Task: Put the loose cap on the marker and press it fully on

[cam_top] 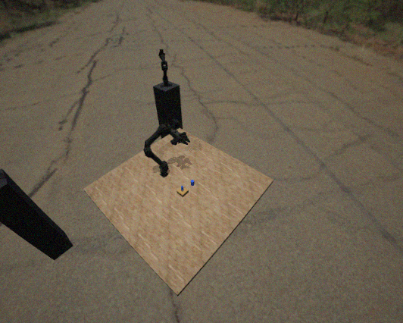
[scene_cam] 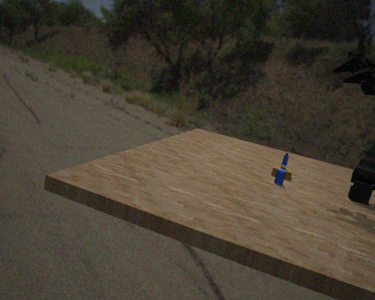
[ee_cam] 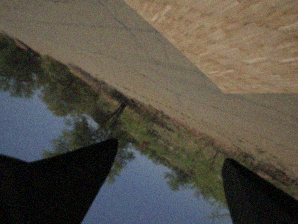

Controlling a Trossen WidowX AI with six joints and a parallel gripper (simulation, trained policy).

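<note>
Now: gripper tip 38 cm above the blue cap, 8 cm short of it and 6 cm to the left of it. From my gripper tip the other things lie so: tan holder block 39 cm below, 19 cm to the right, 8 cm ahead.
</note>
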